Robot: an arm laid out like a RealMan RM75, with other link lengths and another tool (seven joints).
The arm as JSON. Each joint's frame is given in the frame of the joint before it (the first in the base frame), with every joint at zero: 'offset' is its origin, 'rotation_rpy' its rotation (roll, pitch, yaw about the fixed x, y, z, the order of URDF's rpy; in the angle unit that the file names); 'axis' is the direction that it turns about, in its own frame. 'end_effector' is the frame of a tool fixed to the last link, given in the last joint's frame.
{
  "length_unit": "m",
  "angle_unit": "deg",
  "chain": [
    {
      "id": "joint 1",
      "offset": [
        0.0,
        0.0,
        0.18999
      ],
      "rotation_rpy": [
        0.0,
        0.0,
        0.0
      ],
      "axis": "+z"
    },
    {
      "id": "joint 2",
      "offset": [
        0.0,
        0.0,
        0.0
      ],
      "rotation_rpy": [
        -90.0,
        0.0,
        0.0
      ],
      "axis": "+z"
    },
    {
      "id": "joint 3",
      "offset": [
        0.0,
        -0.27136,
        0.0
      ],
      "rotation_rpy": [
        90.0,
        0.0,
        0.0
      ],
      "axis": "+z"
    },
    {
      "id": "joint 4",
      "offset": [
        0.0,
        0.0,
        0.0
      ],
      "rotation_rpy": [
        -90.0,
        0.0,
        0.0
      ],
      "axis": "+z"
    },
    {
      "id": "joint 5",
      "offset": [
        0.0,
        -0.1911,
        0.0
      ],
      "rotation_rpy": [
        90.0,
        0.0,
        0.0
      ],
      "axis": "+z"
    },
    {
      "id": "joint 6",
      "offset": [
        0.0,
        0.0,
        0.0
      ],
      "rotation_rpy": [
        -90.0,
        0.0,
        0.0
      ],
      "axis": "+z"
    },
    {
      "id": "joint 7",
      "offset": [
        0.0,
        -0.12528,
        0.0
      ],
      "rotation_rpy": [
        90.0,
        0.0,
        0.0
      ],
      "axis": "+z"
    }
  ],
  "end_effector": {
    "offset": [
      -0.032,
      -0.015,
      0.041
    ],
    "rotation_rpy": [
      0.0,
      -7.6,
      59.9
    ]
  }
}
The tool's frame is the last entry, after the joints.
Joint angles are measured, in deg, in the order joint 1, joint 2, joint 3, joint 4, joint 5, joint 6, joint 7. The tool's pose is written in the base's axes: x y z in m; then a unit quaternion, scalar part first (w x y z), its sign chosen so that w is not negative. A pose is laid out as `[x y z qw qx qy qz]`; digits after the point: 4 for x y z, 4 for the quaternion.
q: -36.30 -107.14 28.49 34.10 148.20 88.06 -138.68
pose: [-0.3579 0.3115 -0.0126 0.1180 -0.9614 -0.2326 0.0874]
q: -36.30 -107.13 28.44 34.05 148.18 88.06 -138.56
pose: [-0.3579 0.3115 -0.0127 0.1181 -0.9616 -0.2319 0.0870]
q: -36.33 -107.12 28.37 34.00 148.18 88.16 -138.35
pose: [-0.3577 0.3114 -0.0128 0.1175 -0.9621 -0.2303 0.0863]
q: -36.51 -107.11 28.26 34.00 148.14 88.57 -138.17
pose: [-0.3560 0.3119 -0.0128 0.1152 -0.9633 -0.2274 0.0840]
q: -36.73 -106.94 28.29 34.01 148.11 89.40 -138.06
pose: [-0.3538 0.3118 -0.0118 0.1100 -0.9649 -0.2239 0.0820]
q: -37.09 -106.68 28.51 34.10 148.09 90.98 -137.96
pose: [-0.3500 0.3110 -0.0102 0.0992 -0.9677 -0.2179 0.0792]
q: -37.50 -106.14 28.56 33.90 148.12 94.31 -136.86
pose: [-0.3442 0.3066 -0.0075 0.0755 -0.9736 -0.2035 0.0711]
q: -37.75 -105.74 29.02 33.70 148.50 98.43 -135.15
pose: [-0.3390 0.2982 -0.0055 0.0416 -0.9799 -0.1840 0.0646]
